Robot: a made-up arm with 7 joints. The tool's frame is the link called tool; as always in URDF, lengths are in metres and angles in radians.
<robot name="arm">
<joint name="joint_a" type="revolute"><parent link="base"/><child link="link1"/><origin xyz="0 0 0.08"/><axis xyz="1 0 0"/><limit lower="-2.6" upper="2.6"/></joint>
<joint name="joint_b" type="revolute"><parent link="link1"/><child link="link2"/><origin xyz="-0.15 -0.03 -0.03"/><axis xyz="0 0 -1"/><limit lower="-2.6" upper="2.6"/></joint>
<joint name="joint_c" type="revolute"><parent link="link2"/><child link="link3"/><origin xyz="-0.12 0.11 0.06"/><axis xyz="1 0 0"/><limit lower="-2.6" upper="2.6"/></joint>
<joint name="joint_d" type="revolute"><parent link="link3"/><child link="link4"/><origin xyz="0.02 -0.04 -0.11"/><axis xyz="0 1 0"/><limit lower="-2.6" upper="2.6"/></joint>
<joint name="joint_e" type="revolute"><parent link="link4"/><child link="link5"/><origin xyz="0.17 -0.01 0.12"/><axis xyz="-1 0 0"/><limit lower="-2.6" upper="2.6"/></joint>
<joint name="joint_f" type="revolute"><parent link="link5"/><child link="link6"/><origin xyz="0.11 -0.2 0.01"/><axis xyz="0 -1 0"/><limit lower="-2.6" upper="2.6"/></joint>
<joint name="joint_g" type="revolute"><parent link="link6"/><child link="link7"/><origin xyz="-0.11 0.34 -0.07"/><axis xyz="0 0 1"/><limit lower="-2.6" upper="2.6"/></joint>
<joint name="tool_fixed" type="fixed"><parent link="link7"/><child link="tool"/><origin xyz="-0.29 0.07 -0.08"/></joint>
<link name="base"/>
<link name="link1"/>
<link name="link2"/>
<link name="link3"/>
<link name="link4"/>
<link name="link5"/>
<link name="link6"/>
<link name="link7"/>
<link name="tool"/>
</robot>
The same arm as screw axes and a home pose.
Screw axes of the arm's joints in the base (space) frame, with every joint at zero. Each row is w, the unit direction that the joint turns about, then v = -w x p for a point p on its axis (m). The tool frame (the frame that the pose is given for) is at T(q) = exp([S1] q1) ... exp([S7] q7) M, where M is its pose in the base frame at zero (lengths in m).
S1: w 1 0 0 v 0.0000 0.0800 0.0000
S2: w 0 0 -1 v 0.0300 -0.1500 0.0000
S3: w 1 0 0 v 0.0000 0.1100 -0.0800
S4: w 0 1 0 v 0.0000 0.0000 -0.2500
S5: w -1 0 0 v 0.0000 -0.1200 0.0300
S6: w 0 -1 0 v 0.1300 0.0000 -0.0300
S7: w 0 0 1 v 0.1700 0.0800 0.0000
M: xyz -0.3700 0.2400 -0.0200 (m) rpy 0.00 0.00 0.00 (deg, as in URDF)
Joint limits (deg, base to tool): -148.97..148.97 -148.97..148.97 -148.97..148.97 -148.97..148.97 -148.97..148.97 -148.97..148.97 -148.97..148.97

